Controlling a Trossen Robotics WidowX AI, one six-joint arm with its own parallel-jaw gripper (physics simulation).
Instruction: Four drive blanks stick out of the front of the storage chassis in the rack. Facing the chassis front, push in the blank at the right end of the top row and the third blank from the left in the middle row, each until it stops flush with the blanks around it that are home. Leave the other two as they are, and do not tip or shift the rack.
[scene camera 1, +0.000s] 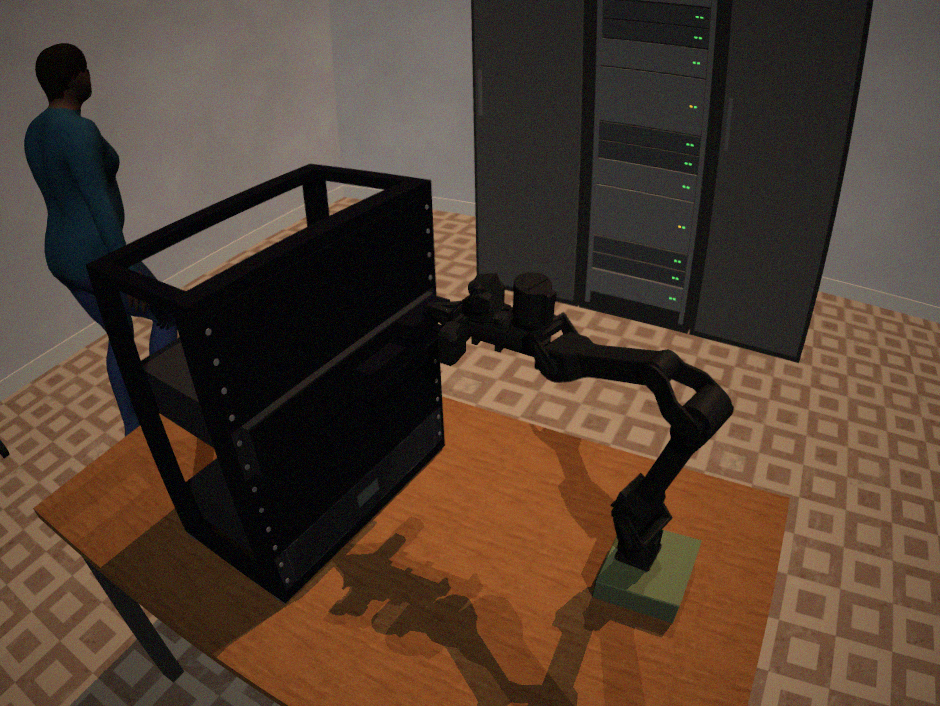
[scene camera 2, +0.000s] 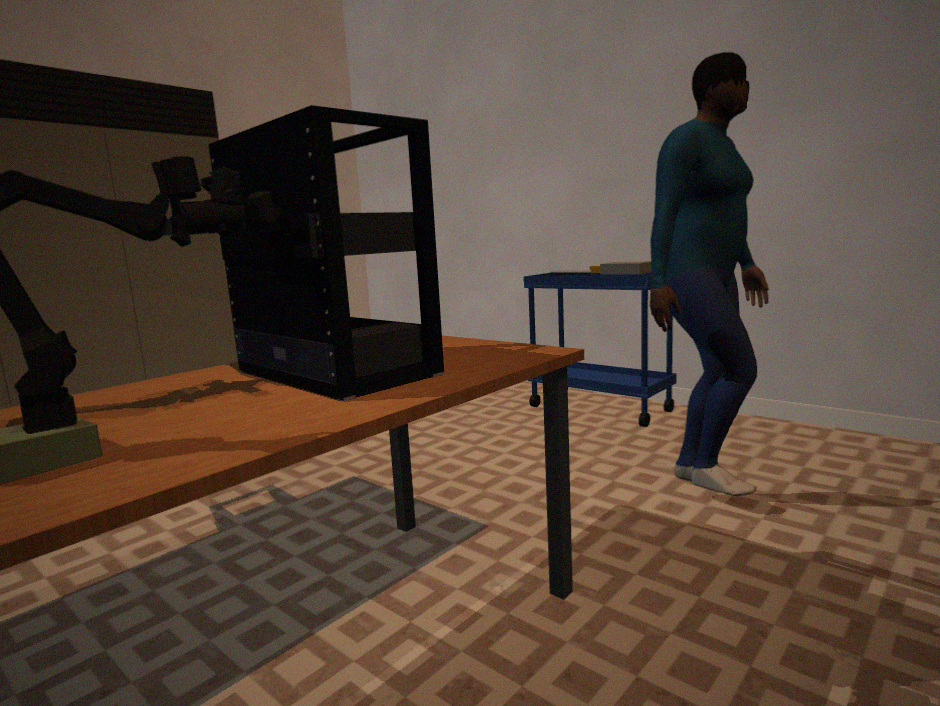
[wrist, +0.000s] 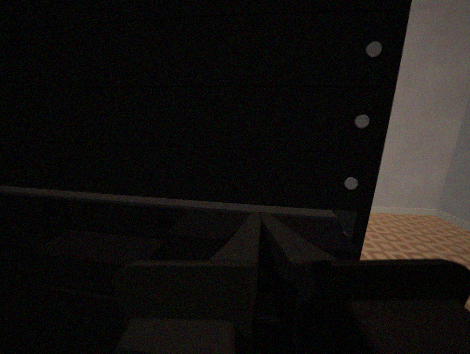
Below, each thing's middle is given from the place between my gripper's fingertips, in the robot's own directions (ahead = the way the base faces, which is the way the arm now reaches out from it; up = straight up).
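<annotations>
Black rack (scene camera 1: 311, 367): 100 mm below my hand, 160 mm ahead of it, 170 mm to the left of it.
</annotations>
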